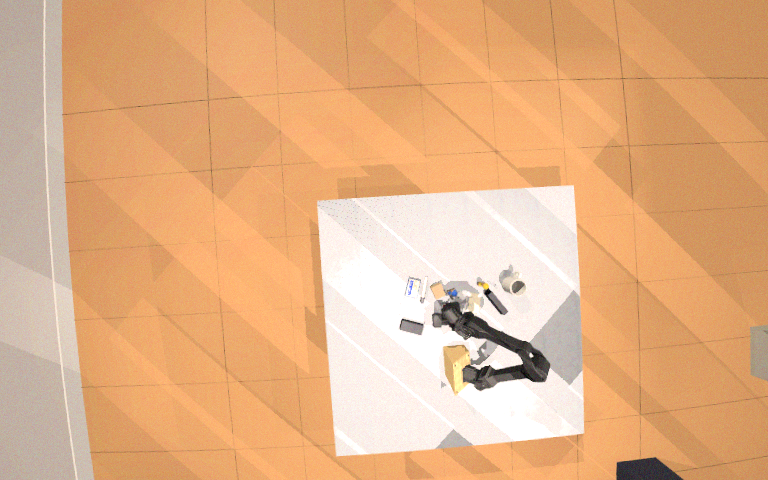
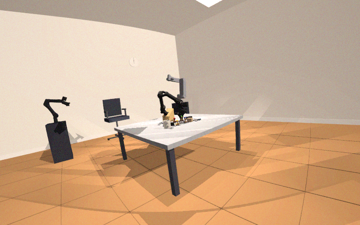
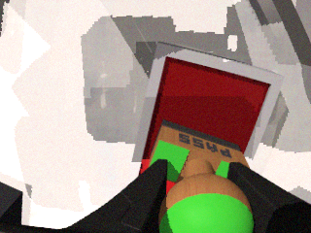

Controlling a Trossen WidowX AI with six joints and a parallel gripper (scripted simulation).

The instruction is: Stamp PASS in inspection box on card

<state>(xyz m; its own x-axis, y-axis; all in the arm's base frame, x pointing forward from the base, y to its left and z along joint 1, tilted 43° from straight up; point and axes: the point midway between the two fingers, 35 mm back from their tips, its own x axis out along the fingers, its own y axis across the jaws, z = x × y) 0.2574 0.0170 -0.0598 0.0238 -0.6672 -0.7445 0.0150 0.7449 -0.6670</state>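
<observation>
Now: the ink pad 3 cm below my gripper tip. The rest, counted from my gripper tip: cream card (4 cm ahead, 14 cm to the right, 4 cm below); then cardboard box (11 cm ahead, 4 cm to the left, 1 cm below); then red-knobbed stamp (5 cm behind, 8 cm to the right, 2 cm below).
</observation>
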